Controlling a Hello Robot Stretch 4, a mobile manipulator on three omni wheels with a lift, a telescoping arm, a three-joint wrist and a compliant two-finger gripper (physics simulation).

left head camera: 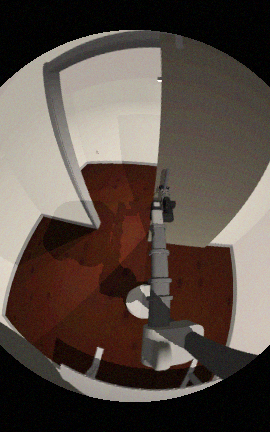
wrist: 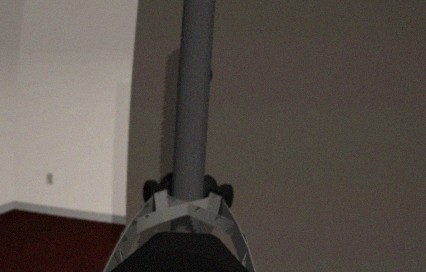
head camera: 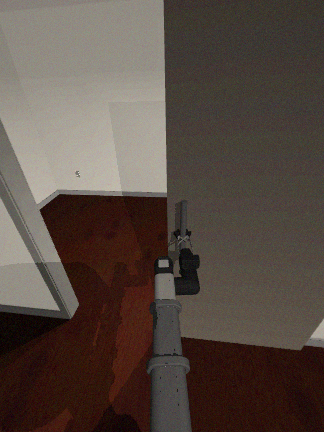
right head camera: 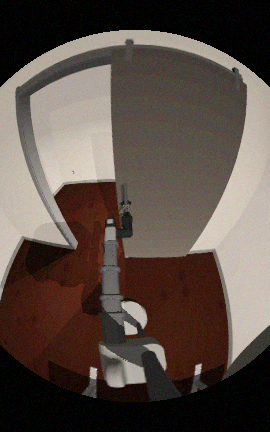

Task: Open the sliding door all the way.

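Where they show: robot's base, link origin: (left head camera: 143, 300) (right head camera: 127, 316).
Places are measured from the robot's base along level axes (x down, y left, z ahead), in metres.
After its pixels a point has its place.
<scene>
The sliding door (head camera: 250, 150) @[x -1.341, y -0.327, z 0.806 m] (left head camera: 210, 125) @[x -1.497, y -0.330, z 0.806 m] (right head camera: 175, 140) @[x -1.454, y -0.408, z 0.794 m] (wrist: 325, 125) @[x -1.050, y -0.225, z 0.822 m] is a tall grey-brown panel. It stands partly open, with the doorway's open gap along its left edge. A grey vertical bar handle (head camera: 184, 215) @[x -1.097, y -0.093, z 0.771 m] (left head camera: 164, 176) @[x -1.094, y -0.078, z 0.778 m] (right head camera: 124, 192) @[x -1.093, y -0.088, z 0.772 m] (wrist: 194, 115) @[x -1.049, y -0.093, z 0.771 m] stands out from the panel near that edge. My gripper (head camera: 183, 235) @[x -0.980, y -0.092, z 0.826 m] (left head camera: 164, 189) @[x -0.980, y -0.092, z 0.826 m] (right head camera: 125, 203) @[x -0.980, y -0.092, z 0.826 m] (wrist: 188, 189) @[x -0.980, y -0.092, z 0.826 m] is at the lower part of the handle. In the wrist view its two dark fingertips sit close against both sides of the bar, shut on it. Where the pads touch is partly hidden.
A grey door frame (head camera: 31, 225) @[x -0.889, y 0.766, z 1.052 m] (left head camera: 60, 125) @[x -1.513, y 0.765, z 1.058 m] (right head camera: 35, 145) @[x -1.531, y 0.757, z 1.149 m] stands left of the gap. Hangers (right head camera: 129, 50) (right head camera: 237, 77) hold the panel at the top. A pale wall (right head camera: 225, 200) @[x -1.002, y -1.081, z 0.753 m] is on the right. Beyond the gap are red-brown floor and a pale far wall (head camera: 75, 125) @[x -1.143, y 1.253, z 3.364 m].
</scene>
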